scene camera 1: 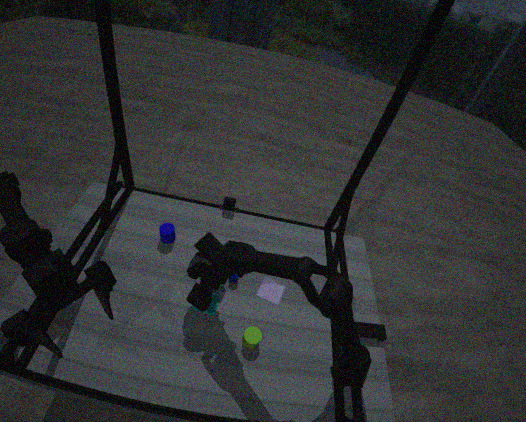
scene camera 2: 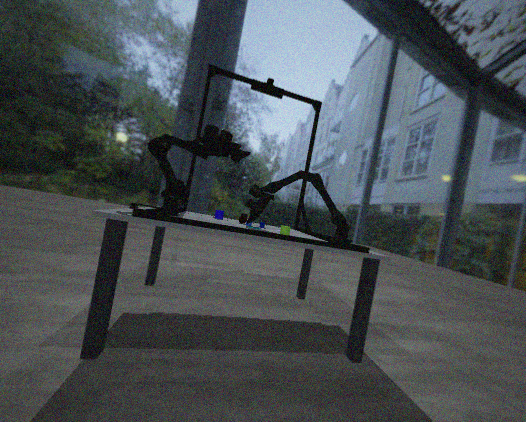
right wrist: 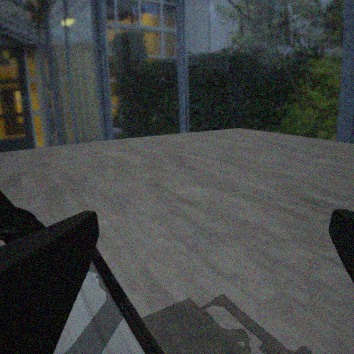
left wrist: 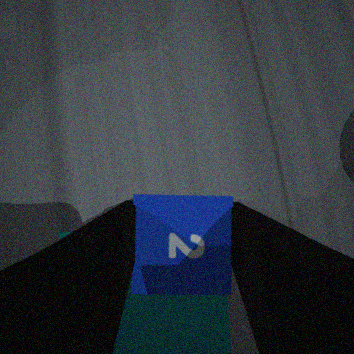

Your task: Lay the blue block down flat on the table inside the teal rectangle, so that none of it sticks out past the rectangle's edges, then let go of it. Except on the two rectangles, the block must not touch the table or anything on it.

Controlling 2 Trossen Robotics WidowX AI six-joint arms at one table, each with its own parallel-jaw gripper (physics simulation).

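Frame: origin at the left arm's base, x ahead, y left, z up, level; millimetres.
Seen in the pictures: left gripper, between the fingertips: point(scene camera 2: 247, 223) point(left wrist: 181, 212); right gripper, between the fingertips: point(scene camera 1: 87, 337) point(scene camera 2: 245, 149) point(right wrist: 214, 222); left arm's base, origin of its link: point(scene camera 1: 345, 374) point(scene camera 2: 340, 241); right arm's base, origin of its link: point(scene camera 2: 169, 210).
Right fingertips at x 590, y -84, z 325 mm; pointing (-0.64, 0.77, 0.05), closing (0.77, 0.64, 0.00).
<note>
Pixels of each thing's top centre, then the offset from my right fingertips to it. "spot": a spot on its surface instead.
- blue block, centre of its top: point(left wrist: 176, 246) dy -230, dx -193, dz -319 mm
- teal rectangle, a spot on its surface: point(left wrist: 172, 325) point(scene camera 1: 209, 299) spot: dy -209, dx -224, dz -343 mm
- small blue cylinder, centre of its top: point(scene camera 1: 234, 274) point(scene camera 2: 262, 222) dy -279, dx -309, dz -313 mm
- dark brown object, centre of its top: point(scene camera 2: 243, 215) dy -352, dx -206, dz -294 mm
- larger blue cylinder, centre of its top: point(scene camera 1: 166, 228) point(scene camera 2: 220, 210) dy -462, dx -87, dz -290 mm
- lime cylinder, centre of its top: point(scene camera 1: 253, 335) point(scene camera 2: 286, 226) dy -69, dx -334, dz -300 mm
- lilac rectangle, a spot on its surface: point(scene camera 1: 270, 291) spot: dy -221, dx -428, dz -343 mm
The blue block point(left wrist: 183, 220), with a "2" on its face, is between the fingers of my left gripper point(left wrist: 181, 212) point(scene camera 2: 249, 222), which is shut on it. It is low over the teal rectangle point(left wrist: 172, 325) point(scene camera 1: 213, 307) point(scene camera 2: 256, 227). In the left wrist view teal shows below the block and in a sliver at the left; the block's right edge nearly lines up with the teal's right edge. I cannot tell whether it touches the rectangle. In scene camera 1 the arm hides the block. My right gripper point(scene camera 1: 86, 337) point(right wrist: 214, 222) is open and empty, high at the left in scene camera 1.
A small blue cylinder point(scene camera 1: 233, 278) point(scene camera 2: 262, 225) stands close to the left gripper. A dark brown object point(scene camera 2: 243, 218) is just behind it. A larger blue cylinder point(scene camera 1: 167, 233) point(scene camera 2: 219, 214), a lime cylinder point(scene camera 1: 252, 336) point(scene camera 2: 285, 230) and a lilac rectangle point(scene camera 1: 270, 291) are farther off.
</note>
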